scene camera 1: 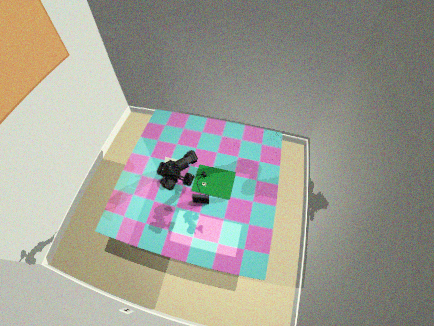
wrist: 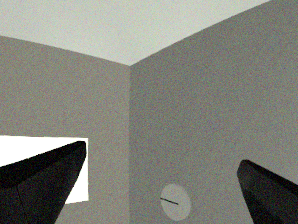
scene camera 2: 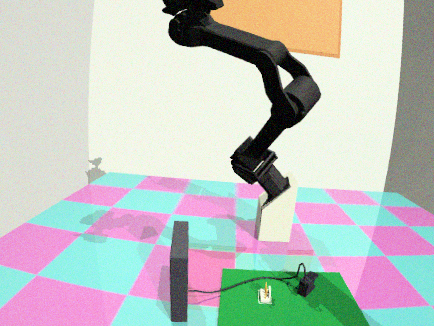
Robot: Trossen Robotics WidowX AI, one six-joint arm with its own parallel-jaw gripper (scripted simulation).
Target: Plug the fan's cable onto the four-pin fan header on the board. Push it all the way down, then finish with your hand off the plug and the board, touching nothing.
Observation:
The gripper [wrist: 165,159] is open and holds nothing. Further things: a green board [scene camera 1: 219,183] and a black fan [scene camera 2: 179,268].

